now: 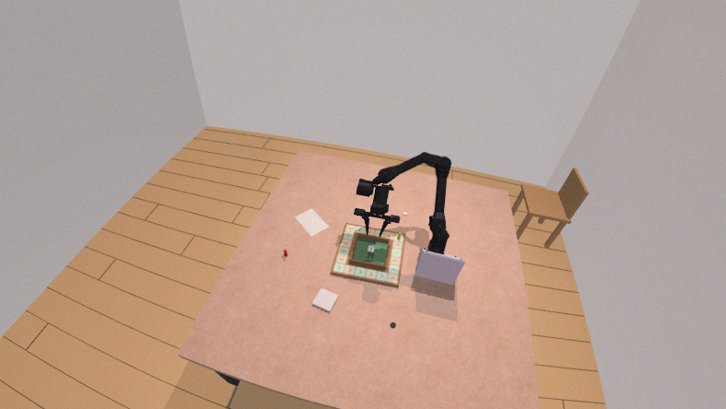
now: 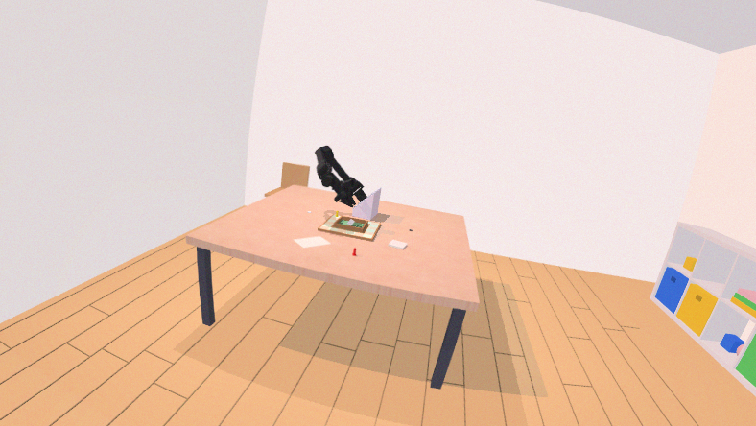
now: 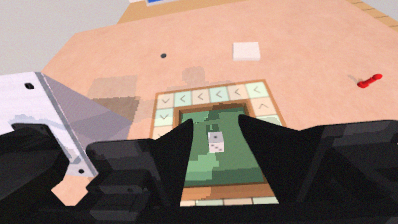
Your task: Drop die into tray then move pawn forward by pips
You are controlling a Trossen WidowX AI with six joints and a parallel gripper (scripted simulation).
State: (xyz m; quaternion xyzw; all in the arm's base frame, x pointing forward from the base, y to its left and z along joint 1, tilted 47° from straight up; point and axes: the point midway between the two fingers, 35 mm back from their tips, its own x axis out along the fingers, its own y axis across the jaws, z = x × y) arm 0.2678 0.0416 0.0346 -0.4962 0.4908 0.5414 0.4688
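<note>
My gripper tip is 130 mm to the left of the yellow pawn, 100 mm past it and 90 mm above it. From my gripper tip the other things lie so: green dice tray 110 mm below; white die 90 mm below, 10 mm to the right; white block 280 mm to the left, 120 mm below, 100 mm ahead.
</note>
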